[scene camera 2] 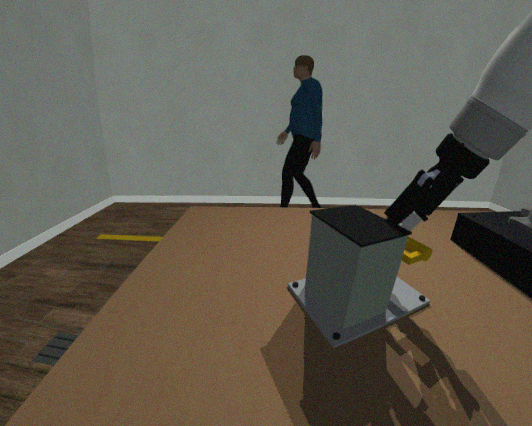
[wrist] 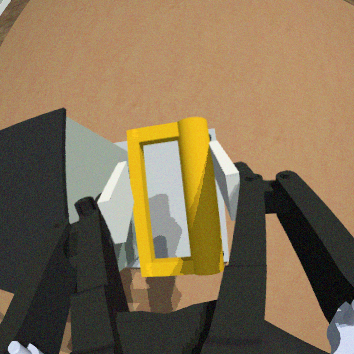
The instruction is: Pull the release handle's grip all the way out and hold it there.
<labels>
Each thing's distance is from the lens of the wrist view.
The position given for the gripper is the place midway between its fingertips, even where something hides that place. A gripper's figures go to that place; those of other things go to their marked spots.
gripper [wrist: 170,167]: 19 cm
base plate [wrist: 164,186]: 29 cm
</labels>
